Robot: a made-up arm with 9 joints. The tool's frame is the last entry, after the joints. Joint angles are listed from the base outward. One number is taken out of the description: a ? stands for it. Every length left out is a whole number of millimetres.
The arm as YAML. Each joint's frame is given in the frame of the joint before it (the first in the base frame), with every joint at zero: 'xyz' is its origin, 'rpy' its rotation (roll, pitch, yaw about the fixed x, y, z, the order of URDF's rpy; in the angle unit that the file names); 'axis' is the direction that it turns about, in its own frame. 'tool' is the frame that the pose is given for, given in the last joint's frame.
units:
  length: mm
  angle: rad
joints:
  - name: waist
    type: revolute
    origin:
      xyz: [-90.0, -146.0, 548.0]
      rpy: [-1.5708, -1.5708, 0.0]
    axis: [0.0, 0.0, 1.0]
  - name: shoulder
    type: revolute
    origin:
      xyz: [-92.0, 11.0, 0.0]
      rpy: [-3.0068, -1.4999, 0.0]
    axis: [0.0, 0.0, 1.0]
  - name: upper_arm
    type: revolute
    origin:
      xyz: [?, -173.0, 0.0]
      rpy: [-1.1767, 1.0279, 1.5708]
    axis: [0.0, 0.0, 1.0]
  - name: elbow
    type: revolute
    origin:
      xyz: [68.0, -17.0, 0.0]
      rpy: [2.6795, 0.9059, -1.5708]
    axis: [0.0, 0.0, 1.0]
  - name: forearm
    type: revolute
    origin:
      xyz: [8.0, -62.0, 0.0]
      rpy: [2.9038, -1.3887, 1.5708]
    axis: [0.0, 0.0, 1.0]
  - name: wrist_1
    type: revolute
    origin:
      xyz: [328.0, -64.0, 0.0]
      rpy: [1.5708, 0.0, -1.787]
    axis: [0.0, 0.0, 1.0]
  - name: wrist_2
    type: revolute
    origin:
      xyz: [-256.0, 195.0, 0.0]
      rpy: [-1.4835, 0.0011, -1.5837]
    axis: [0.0, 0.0, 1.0]
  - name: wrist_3
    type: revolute
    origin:
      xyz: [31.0, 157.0, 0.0]
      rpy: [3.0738, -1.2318, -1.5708]
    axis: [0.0, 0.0, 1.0]
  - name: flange
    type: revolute
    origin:
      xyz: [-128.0, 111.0, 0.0]
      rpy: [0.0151, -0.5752, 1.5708]
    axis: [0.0, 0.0, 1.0]
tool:
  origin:
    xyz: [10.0, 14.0, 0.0]
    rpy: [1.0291, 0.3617, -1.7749]
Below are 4 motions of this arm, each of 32 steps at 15 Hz.
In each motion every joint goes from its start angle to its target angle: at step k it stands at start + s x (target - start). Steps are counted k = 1, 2, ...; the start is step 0. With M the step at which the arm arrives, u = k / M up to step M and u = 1 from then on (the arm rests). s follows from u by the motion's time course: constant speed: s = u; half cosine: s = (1 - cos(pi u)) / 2; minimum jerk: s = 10 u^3 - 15 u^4 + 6 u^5.
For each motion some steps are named. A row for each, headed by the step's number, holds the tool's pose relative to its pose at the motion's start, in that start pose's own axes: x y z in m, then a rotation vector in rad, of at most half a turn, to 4 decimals.
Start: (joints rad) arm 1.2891 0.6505 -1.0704 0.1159 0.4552 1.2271 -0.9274 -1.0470 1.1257
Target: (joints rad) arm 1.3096 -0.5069 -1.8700 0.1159 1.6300 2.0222 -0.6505 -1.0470 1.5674
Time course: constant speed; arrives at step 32
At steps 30, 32:
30: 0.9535 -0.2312 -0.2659 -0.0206 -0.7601 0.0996
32: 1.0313 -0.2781 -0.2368 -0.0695 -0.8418 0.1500

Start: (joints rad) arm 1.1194 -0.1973 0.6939 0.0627 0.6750 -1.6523 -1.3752 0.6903 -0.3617
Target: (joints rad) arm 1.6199 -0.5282 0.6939 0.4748 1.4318 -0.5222 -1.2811 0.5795 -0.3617
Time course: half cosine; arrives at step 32
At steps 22, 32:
22: 0.2191 -0.2957 0.1863 -0.3774 -0.2107 0.3217
32: 0.2344 -0.3656 0.2899 -0.4746 -0.1599 0.4087

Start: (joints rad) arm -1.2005 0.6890 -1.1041 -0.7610 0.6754 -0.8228 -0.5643 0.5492 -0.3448
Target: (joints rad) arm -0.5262 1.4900 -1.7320 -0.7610 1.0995 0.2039 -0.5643 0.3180 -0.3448
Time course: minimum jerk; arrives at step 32
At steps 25, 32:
25: -0.5997 0.5373 0.9761 -0.8531 0.7219 -0.8786
32: -0.5951 0.6421 1.0163 -0.8697 0.7878 -0.9743

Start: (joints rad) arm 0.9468 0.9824 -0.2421 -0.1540 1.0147 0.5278 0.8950 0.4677 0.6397
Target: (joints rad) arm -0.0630 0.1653 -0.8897 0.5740 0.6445 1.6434 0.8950 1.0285 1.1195
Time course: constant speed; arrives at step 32
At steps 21, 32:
21: -0.1201 -0.0773 1.0002 -0.2882 1.7356 0.1758
32: 0.2710 -0.1371 1.3617 -0.4410 2.5740 0.2719

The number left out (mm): 350.0
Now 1 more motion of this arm.
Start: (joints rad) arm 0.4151 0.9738 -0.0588 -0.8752 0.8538 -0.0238 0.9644 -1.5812 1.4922
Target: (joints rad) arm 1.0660 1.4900 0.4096 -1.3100 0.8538 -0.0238 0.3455 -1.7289 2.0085
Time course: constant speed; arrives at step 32
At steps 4, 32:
4: -0.0412 0.0182 -0.0229 -0.0505 0.0718 -0.0102
32: -0.1388 0.0590 -0.2845 -0.1455 0.5952 0.3155

